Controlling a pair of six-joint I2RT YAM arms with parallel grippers.
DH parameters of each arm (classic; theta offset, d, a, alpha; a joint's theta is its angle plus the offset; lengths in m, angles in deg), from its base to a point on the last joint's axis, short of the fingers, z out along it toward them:
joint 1: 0 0.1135 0.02 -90
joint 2: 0 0 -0.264 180
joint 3: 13.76 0 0.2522 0
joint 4: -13.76 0 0.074 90
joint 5: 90 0 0 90
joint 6: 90 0.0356 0 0
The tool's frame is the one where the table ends.
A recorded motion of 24 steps. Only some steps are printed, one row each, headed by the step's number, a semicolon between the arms.
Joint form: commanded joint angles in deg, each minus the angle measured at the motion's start. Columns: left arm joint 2, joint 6, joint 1, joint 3, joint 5, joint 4; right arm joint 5, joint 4, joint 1, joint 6, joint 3, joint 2.
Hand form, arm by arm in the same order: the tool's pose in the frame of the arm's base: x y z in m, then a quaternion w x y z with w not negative. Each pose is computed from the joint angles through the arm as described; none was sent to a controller.
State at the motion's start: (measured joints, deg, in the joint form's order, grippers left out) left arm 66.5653 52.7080 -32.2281 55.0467 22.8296 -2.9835; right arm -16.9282 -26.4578 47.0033 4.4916 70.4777 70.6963
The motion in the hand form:
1: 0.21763 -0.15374 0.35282 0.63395 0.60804 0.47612 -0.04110; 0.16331 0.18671 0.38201 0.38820 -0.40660 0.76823 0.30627
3: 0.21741 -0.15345 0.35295 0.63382 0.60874 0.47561 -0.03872; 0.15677 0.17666 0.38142 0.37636 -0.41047 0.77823 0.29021
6: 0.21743 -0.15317 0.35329 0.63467 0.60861 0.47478 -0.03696; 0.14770 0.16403 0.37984 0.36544 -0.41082 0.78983 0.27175
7: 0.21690 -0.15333 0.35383 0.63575 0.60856 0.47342 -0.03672; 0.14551 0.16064 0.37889 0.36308 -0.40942 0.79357 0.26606
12: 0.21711 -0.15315 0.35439 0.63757 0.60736 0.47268 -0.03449; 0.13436 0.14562 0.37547 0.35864 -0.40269 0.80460 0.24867
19: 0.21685 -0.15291 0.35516 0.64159 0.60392 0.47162 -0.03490; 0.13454 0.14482 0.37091 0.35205 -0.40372 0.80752 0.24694
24: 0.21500 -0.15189 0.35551 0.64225 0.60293 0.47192 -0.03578; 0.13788 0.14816 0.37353 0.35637 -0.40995 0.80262 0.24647
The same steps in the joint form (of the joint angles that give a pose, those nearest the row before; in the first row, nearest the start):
1: -1.10 0.29 -0.03 1.55 0.10 -0.23; 0.06 -11.18 -0.56 -4.49 2.21 -3.38
3: -1.18 0.55 -0.02 1.55 -0.04 -0.35; 0.77 -15.28 -0.99 -5.61 2.13 -5.03
6: -1.22 0.69 0.03 1.56 -0.11 -0.27; 2.02 -19.49 -1.38 -6.41 1.44 -7.45
7: -1.31 0.72 -0.07 1.56 -0.14 -0.18; 2.51 -20.45 -1.52 -6.51 1.13 -8.12
12: -1.33 0.77 -0.03 1.56 -0.30 0.09; 4.20 -23.65 -1.97 -6.60 -0.67 -11.60
19: -1.47 0.40 -0.02 1.38 -0.32 0.78; 3.94 -23.82 -2.22 -6.79 -1.56 -11.76
24: -1.96 0.21 -0.04 1.14 -0.33 0.64; 3.76 -23.33 -2.24 -7.67 -0.62 -10.73

